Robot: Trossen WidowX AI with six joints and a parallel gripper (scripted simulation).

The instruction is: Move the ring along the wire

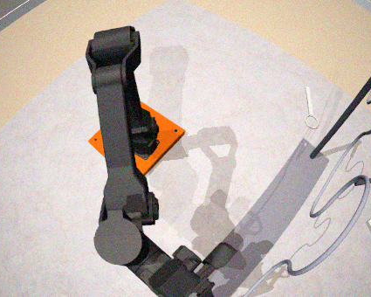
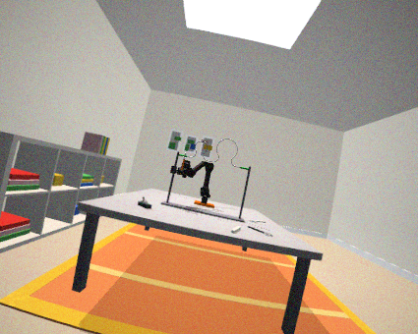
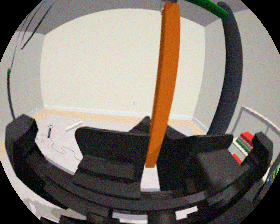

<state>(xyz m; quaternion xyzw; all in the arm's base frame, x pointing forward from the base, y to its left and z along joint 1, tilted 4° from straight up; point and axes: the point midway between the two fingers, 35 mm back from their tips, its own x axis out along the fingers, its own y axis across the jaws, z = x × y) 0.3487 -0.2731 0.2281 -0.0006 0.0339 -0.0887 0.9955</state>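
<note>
My gripper tip is now 8 cm below the ring tool with orange handle, 4 cm past it and 1 cm to the right of it. Round my gripper tip: ring tool (68 cm to the left, 27 cm below); then white block (39 cm to the left, 37 cm ahead, 26 cm below).
</note>
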